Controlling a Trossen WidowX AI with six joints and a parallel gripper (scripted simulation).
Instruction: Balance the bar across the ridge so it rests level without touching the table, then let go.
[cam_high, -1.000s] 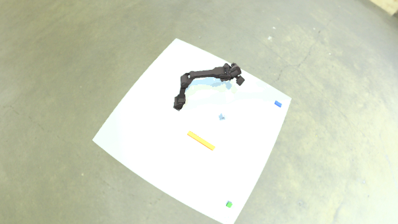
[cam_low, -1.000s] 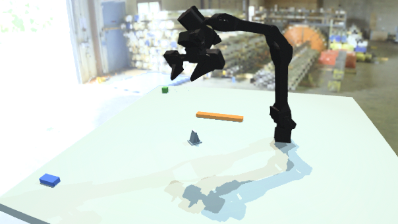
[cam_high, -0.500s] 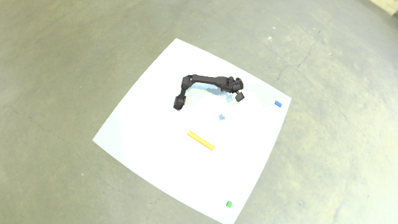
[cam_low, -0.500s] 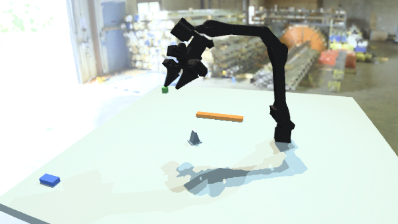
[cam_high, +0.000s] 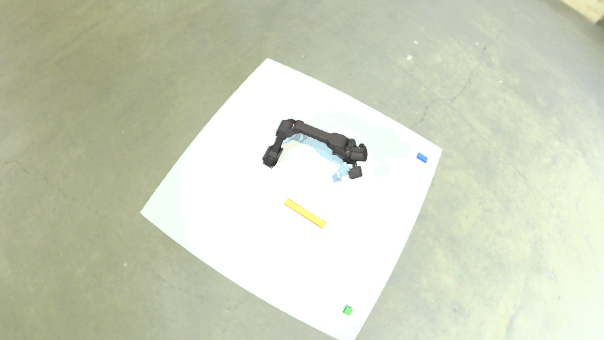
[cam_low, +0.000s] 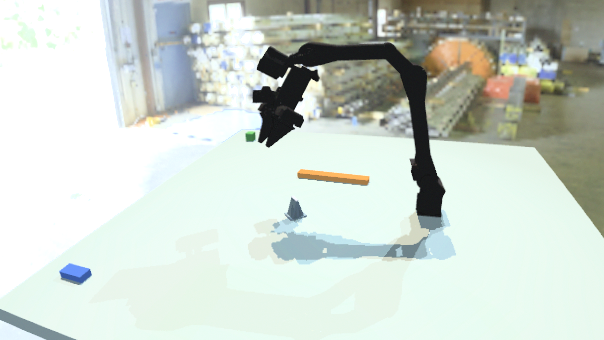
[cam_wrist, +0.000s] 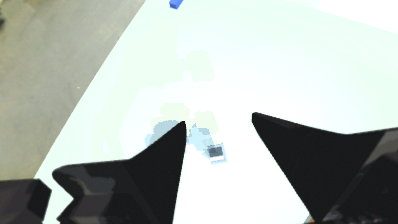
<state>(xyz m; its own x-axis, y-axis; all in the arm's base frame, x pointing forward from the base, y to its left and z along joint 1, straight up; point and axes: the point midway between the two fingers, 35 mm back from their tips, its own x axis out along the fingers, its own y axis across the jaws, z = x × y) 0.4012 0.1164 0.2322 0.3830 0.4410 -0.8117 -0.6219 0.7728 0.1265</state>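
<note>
Right now the orange bar is 110 mm behind my gripper tip, 290 mm to the right of it and 200 mm below it. Also, from my gripper tip: blue block (330 mm ahead, 370 mm to the left, 200 mm below); then green block (330 mm ahead, 630 mm to the right, 190 mm below).
</note>
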